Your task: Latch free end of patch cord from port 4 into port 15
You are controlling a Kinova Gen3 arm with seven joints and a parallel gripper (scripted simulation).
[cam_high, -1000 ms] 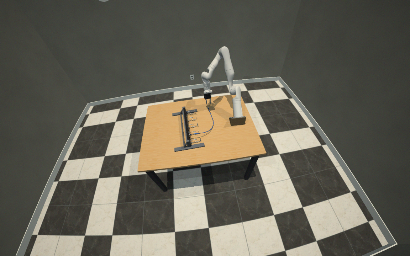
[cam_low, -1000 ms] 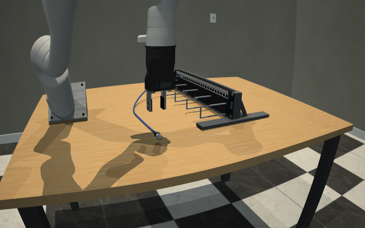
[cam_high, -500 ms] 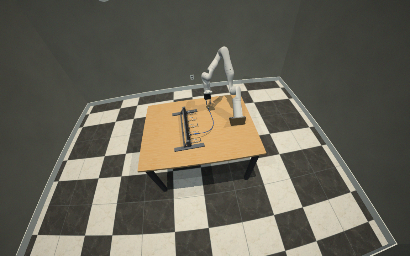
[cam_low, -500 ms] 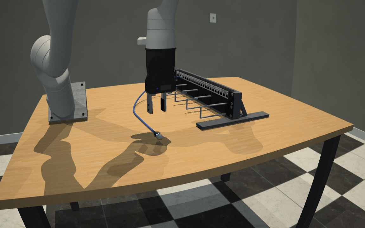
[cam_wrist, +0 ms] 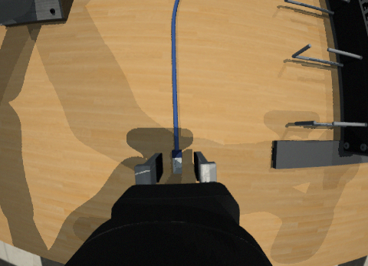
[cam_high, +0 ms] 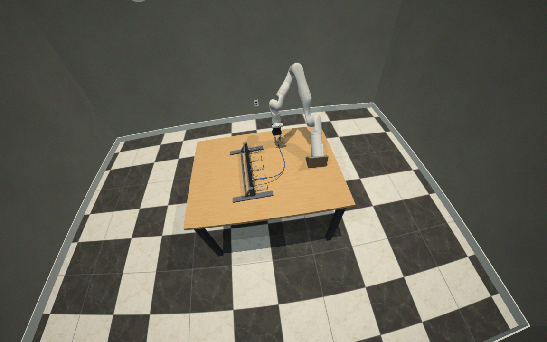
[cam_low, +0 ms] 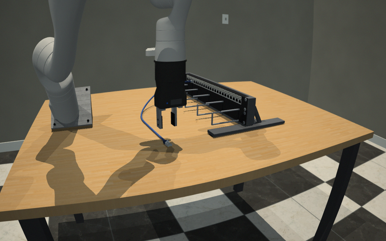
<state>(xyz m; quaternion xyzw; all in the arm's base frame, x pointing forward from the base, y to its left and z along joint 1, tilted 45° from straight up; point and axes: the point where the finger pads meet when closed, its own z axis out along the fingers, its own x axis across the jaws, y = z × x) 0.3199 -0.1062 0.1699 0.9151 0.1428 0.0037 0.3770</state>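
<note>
The plug lies 6 cm below my hand and 1 cm to the right of it.
</note>
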